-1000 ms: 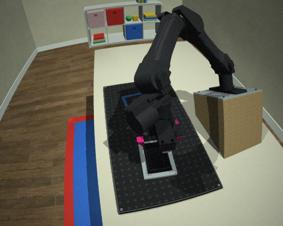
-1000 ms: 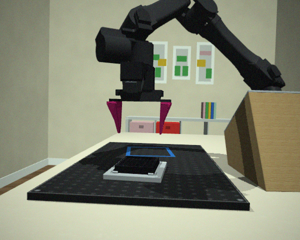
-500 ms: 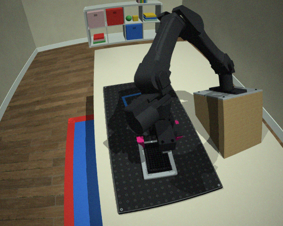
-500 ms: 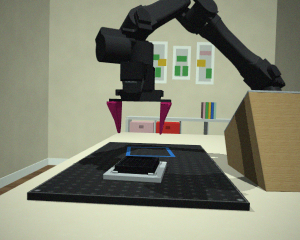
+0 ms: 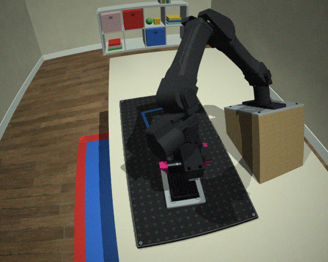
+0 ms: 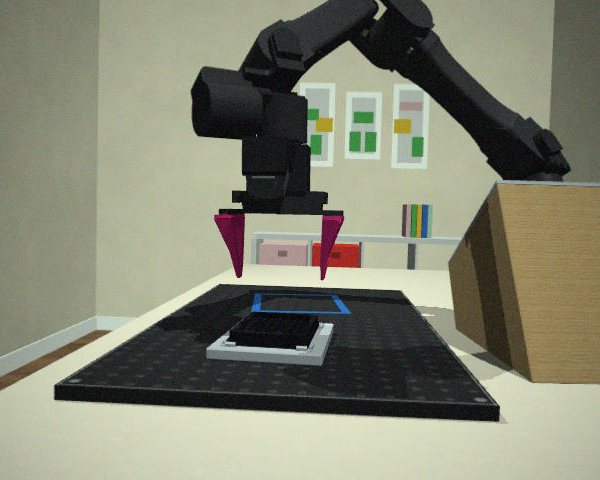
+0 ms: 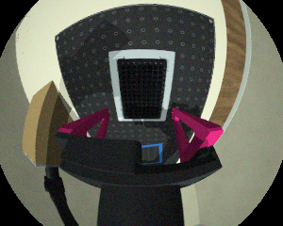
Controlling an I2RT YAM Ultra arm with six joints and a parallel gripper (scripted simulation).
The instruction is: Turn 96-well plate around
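My gripper is now 7 cm above the black 96-well plate. Also, from my hand: grey plate nest N1 (8 cm below).
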